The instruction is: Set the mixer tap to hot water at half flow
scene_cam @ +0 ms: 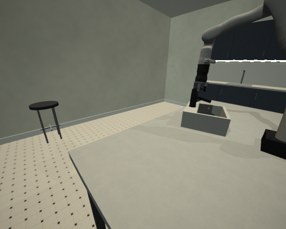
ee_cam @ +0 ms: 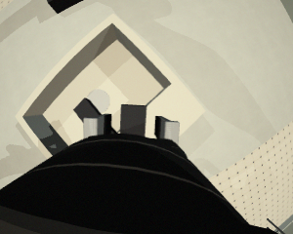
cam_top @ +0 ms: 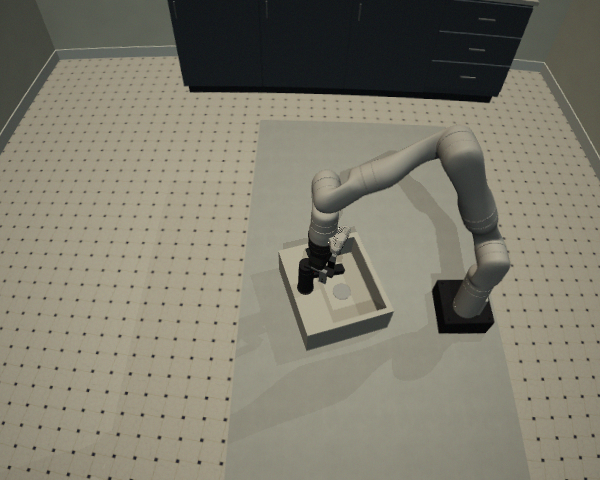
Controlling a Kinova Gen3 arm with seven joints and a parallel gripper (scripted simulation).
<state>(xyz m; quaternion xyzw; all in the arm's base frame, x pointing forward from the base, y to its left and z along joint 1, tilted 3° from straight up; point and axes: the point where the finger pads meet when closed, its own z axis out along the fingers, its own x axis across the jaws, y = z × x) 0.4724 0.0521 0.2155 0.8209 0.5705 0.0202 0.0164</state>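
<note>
The lever lies 2 cm ahead of my hand and 1 cm to the right of it. Also, from my hand: sink basin 24 cm below, 7 cm to the right, 4 cm behind.
</note>
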